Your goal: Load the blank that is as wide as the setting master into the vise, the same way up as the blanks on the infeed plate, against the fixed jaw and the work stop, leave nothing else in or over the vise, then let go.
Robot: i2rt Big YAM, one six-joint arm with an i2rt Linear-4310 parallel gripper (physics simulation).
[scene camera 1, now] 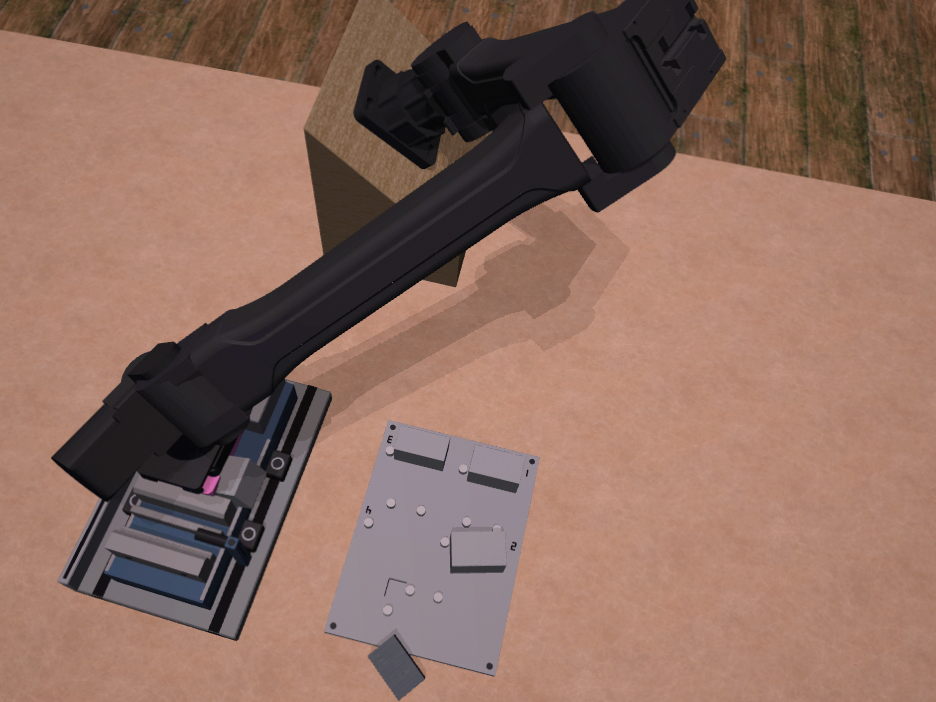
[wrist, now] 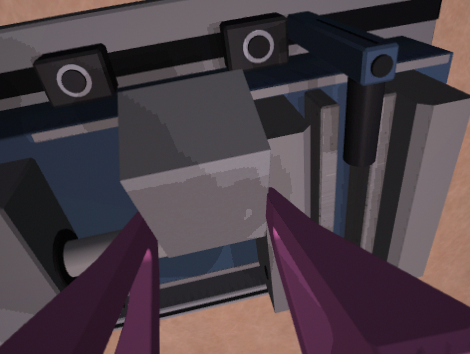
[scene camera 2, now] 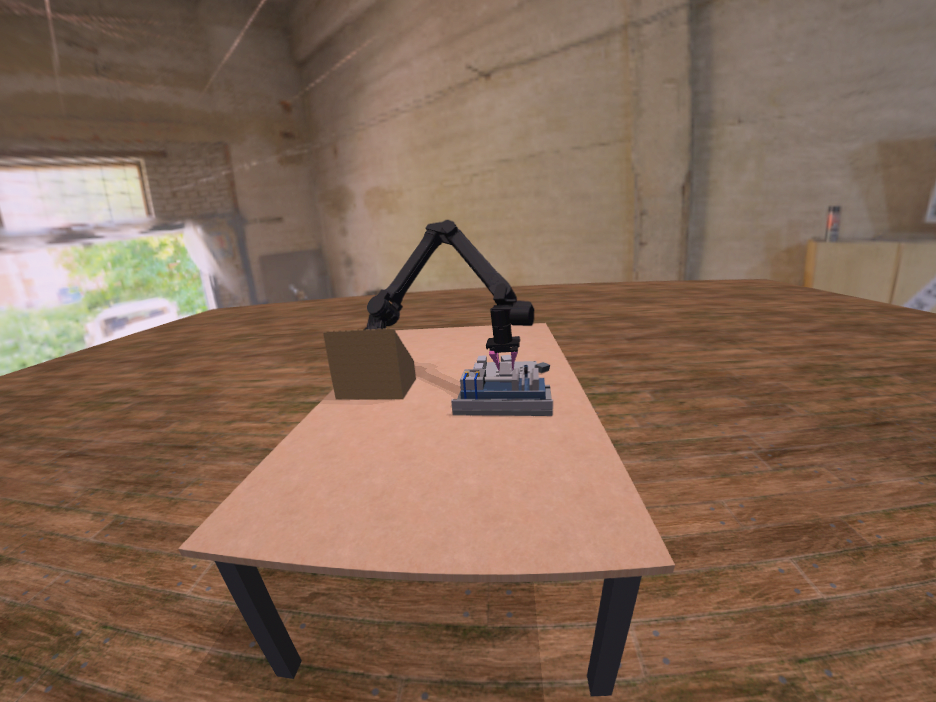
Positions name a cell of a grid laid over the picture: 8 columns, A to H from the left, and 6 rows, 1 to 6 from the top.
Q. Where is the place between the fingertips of the gripper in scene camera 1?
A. At B5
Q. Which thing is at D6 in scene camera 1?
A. An infeed plate.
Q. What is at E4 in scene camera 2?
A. The gripper.
